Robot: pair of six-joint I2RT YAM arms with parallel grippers.
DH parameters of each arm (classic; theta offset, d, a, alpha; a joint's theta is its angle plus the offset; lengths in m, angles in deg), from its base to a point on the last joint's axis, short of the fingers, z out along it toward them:
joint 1: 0 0.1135 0.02 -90
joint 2: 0 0 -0.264 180
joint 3: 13.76 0 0.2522 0
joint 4: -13.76 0 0.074 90
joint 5: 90 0 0 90
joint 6: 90 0.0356 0 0
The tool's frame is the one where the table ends.
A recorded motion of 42 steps. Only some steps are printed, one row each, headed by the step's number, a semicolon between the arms.
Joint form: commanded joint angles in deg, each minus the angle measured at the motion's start. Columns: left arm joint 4, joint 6, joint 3, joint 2, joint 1, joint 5; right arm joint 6, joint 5, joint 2, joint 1, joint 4, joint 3.
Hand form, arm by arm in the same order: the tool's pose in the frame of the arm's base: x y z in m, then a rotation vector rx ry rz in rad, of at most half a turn. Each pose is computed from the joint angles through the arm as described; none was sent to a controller.
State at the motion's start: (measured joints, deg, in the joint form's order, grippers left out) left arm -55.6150 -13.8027 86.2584 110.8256 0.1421 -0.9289; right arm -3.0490 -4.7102 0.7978 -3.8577 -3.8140 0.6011
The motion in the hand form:
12: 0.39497 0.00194 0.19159 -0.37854 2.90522 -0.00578; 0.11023 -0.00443 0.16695 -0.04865 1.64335 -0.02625
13: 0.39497 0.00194 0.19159 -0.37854 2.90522 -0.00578; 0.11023 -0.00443 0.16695 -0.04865 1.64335 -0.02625
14: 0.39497 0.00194 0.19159 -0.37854 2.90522 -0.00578; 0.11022 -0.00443 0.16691 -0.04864 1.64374 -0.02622
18: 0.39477 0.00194 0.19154 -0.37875 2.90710 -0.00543; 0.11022 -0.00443 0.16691 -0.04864 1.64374 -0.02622
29: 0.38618 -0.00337 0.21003 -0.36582 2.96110 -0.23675; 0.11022 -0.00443 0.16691 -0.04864 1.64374 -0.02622
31: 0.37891 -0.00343 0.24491 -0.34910 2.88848 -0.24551; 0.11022 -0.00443 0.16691 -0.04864 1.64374 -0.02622
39: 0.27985 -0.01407 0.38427 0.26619 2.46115 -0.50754; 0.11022 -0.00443 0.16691 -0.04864 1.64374 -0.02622
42: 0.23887 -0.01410 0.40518 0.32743 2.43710 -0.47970; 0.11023 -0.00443 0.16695 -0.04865 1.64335 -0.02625
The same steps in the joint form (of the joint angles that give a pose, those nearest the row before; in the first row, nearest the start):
12: 4.37 -0.74 0.79 2.91 0.02 -0.37; 0.04 0.28 -0.37 0.13 -0.28 -0.28
13: 4.37 -0.74 0.79 2.91 0.02 -0.37; 0.04 0.28 -0.37 0.13 -0.28 -0.28
14: 4.37 -0.74 0.79 2.91 0.02 -0.37; 0.04 0.28 -0.37 0.13 -0.31 -0.28
18: 4.26 -0.74 0.79 2.91 0.02 -0.37; 0.04 0.28 -0.37 0.13 -0.31 -0.28
29: -1.79 -0.72 2.77 1.20 0.09 8.87; 0.04 0.28 -0.37 0.13 -0.31 -0.28
31: -3.65 -0.72 4.70 -2.97 0.09 8.92; 0.04 0.28 -0.37 0.13 -0.31 -0.28
39: -7.95 18.40 4.87 -28.33 0.02 25.62; 0.04 0.28 -0.37 0.13 -0.31 -0.28
42: -13.77 21.24 4.83 -34.88 0.02 25.46; 0.04 0.28 -0.37 0.13 -0.28 -0.28

